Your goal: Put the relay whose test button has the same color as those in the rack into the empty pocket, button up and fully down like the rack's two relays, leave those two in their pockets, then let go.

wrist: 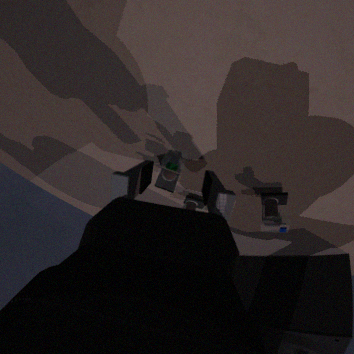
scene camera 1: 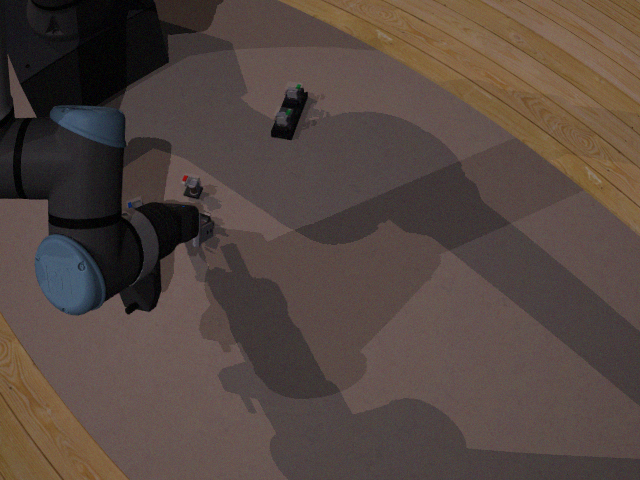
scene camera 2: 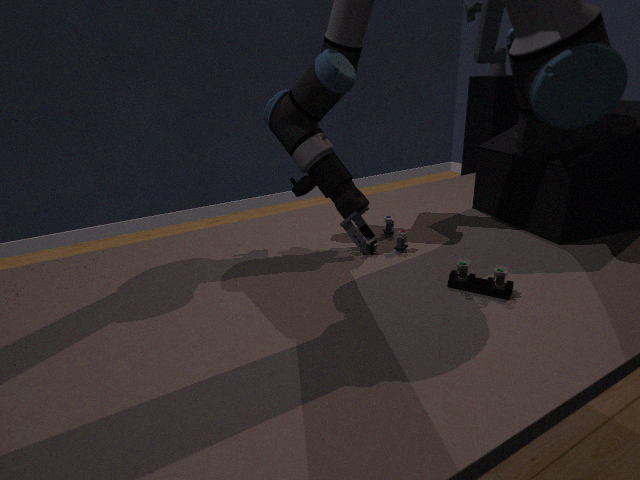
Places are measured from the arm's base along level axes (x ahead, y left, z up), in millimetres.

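Where they show: gripper, fingertip midpoint: (wrist: 177, 176) (scene camera 1: 193, 227) (scene camera 2: 367, 241); arm's base at its link origin: (wrist: 282, 340) (scene camera 1: 71, 3) (scene camera 2: 559, 134).
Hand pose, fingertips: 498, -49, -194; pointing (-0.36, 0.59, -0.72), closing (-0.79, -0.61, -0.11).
Note:
Things, the pixels of their top centre, and the offset from my fingertips, as dx, dy, dz.
- loose green-button relay at its top centre: (wrist: 165, 182) (scene camera 1: 199, 222) (scene camera 2: 368, 240) +4, +10, +7
- black rack at its top centre: (scene camera 1: 289, 107) (scene camera 2: 480, 277) -80, +257, +3
- red-button relay at its top centre: (wrist: 188, 226) (scene camera 1: 189, 179) (scene camera 2: 401, 231) -62, +40, +24
- blue-button relay at its top centre: (wrist: 274, 229) (scene camera 1: 134, 203) (scene camera 2: 388, 217) -92, -55, +24
The loose green-button relay (wrist: 169, 179) is low on the mat between my open fingers in the wrist view, nearer the left finger. Its tilt is hard to tell. In scene camera 2 the gripper (scene camera 2: 368, 244) is down near the mat; in scene camera 1 the gripper (scene camera 1: 204, 227) hides most of that relay. My gripper (wrist: 177, 176) is open and holds nothing. The black rack (scene camera 1: 282, 135) (scene camera 2: 480, 287) holds two upright green-button relays, one (scene camera 1: 293, 93) (scene camera 2: 499, 279) and another (scene camera 1: 282, 118) (scene camera 2: 462, 270), in its end pockets, with the empty pocket between them.
A red-button relay (scene camera 1: 192, 186) (scene camera 2: 401, 240) (wrist: 193, 201) stands upright close beside the gripper. A blue-button relay (scene camera 1: 135, 203) (scene camera 2: 388, 225) (wrist: 272, 210) stands a little farther off, partly behind the arm in scene camera 1. The dark robot base is beyond the rack.

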